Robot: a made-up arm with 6 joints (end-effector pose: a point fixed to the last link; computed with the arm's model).
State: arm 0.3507 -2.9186 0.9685 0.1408 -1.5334 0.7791
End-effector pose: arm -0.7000 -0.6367 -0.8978 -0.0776 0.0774 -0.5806
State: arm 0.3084 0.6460 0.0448 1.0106 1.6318 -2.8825
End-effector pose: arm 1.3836 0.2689 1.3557 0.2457 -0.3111 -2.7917
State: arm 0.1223 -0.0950 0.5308 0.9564 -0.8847 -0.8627
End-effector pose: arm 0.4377 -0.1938 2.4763 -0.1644 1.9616 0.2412
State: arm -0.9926 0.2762 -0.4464 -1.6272 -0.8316 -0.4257
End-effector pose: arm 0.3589 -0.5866 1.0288 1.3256 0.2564 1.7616
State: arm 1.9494 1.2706 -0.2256 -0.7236 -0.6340 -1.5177
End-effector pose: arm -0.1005 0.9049 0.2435 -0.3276 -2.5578 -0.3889
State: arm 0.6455 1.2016 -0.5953 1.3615 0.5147 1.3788
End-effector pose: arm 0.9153 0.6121 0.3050 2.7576 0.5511 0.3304
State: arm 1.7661 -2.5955 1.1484 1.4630 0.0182 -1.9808
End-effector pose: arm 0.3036 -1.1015 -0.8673 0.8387 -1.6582 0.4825
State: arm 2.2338 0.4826 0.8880 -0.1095 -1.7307 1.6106
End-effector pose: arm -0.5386 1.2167 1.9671 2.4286 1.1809 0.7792
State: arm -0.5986 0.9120 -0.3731 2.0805 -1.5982 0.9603
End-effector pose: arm 1.1390 -0.7024 0.6925 0.4337 -0.3266 0.4098
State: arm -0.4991 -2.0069 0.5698 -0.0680 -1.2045 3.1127
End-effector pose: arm -1.6246 0.5410 0.7582 -0.5484 -0.7830 2.2935
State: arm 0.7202 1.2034 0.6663 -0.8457 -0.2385 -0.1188
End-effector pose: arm 1.3712 0.8538 0.5061 -0.5807 2.2103 1.9956
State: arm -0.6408 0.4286 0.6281 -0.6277 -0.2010 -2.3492
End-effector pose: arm 0.8729 -0.9748 1.7404 0.8889 -0.5580 1.6304
